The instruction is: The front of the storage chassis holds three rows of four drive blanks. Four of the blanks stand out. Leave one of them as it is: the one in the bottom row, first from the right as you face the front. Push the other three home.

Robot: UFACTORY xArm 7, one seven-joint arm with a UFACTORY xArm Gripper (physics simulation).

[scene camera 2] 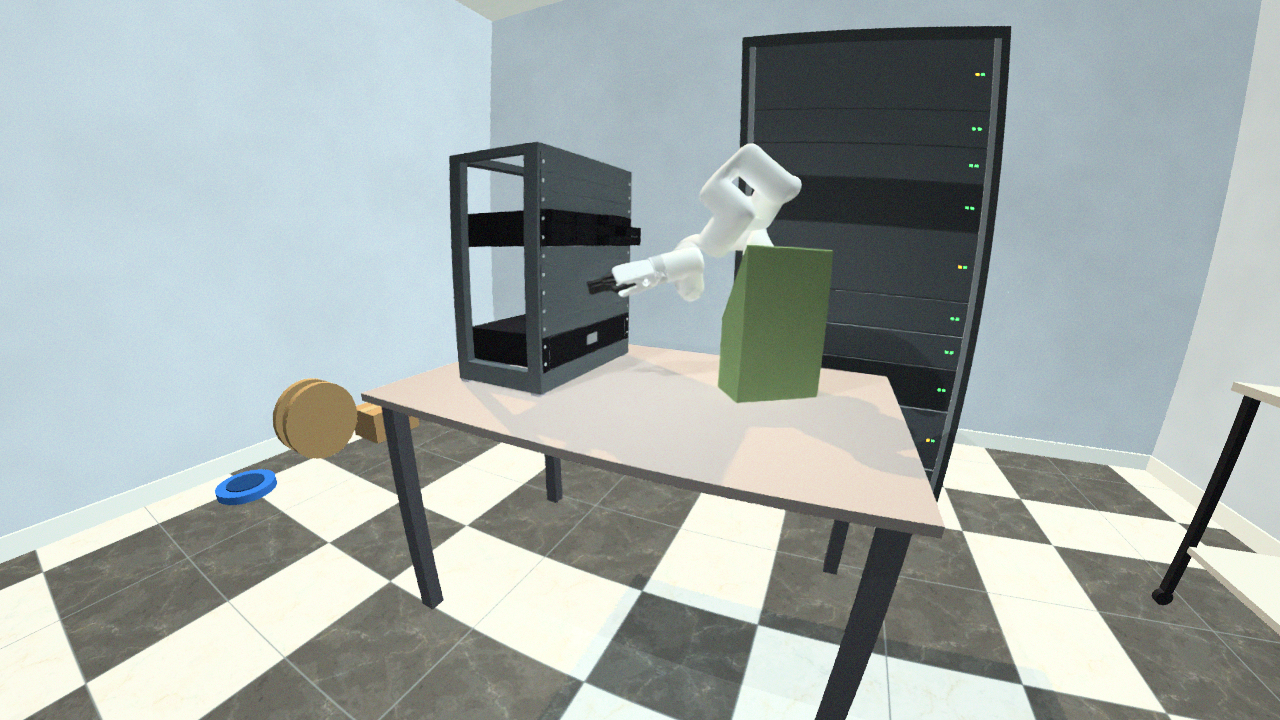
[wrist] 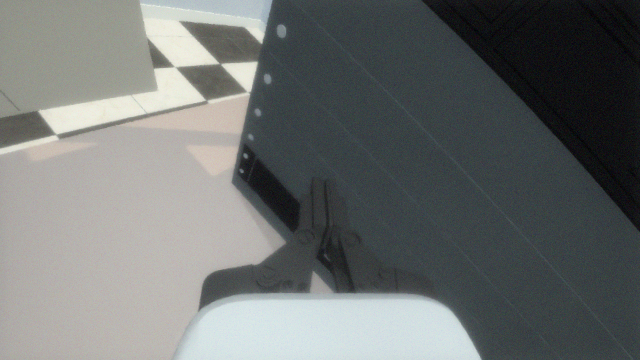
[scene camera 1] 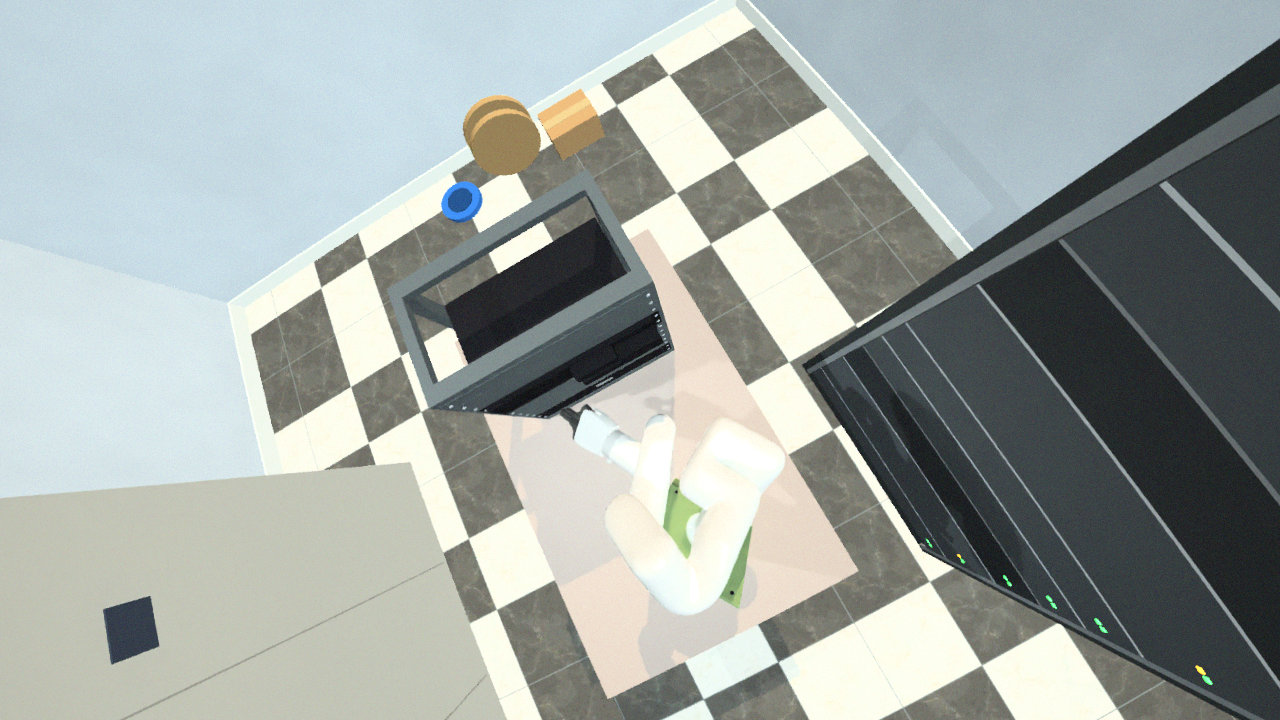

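Where they show: gripper, fingertip midpoint: (scene camera 2: 588,288) (wrist: 320,192) (scene camera 1: 563,411); arm's base, origin of the base link: (scene camera 2: 780,290).
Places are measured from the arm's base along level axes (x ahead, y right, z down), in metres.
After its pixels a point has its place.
Observation:
The storage chassis (scene camera 1: 537,293) {y 0.006, x 0.708, z -0.187 m} (scene camera 2: 503,229) {y -0.229, x 0.679, z -0.142 m} (wrist: 575,85) {y -0.100, x 0.515, z -0.112 m} is the black unit high in a grey open-frame rack. Dark blocks (scene camera 1: 594,362) {y 0.028, x 0.481, z -0.185 m} (scene camera 2: 633,235) {y 0.133, x 0.451, z -0.131 m} stand out from its front; their rows and exact count are too dark to tell. The bottom-row blank at the right end cannot be made out separately. My gripper (scene camera 1: 565,412) {y -0.145, x 0.480, z 0.009 m} (scene camera 2: 590,285) {y -0.145, x 0.480, z 0.009 m} (wrist: 320,192) {y -0.145, x 0.480, z 0.009 m} is shut and empty. It is below the chassis level, in front of the plain grey panels; whether its tips touch them cannot be told. In the wrist view the chassis shows at the upper right, away from the fingertips.
The rack frame (scene camera 1: 541,336) {y -0.009, x 0.535, z -0.341 m} (scene camera 2: 533,268) {y -0.274, x 0.566, z -0.047 m} stands on the table (scene camera 2: 626,429) {y -0.381, x 0.291, z 0.274 m} (wrist: 125,225) {y -0.324, x 0.392, z 0.274 m}. A second black unit (scene camera 2: 563,350) {y -0.175, x 0.539, z 0.173 m} (wrist: 275,192) {y -0.184, x 0.540, z 0.157 m} sits at the rack's bottom. A green pedestal (scene camera 2: 778,322) {y -0.091, x -0.001, z 0.070 m} stands by the arm. A tall server rack (scene camera 2: 877,34) is behind.

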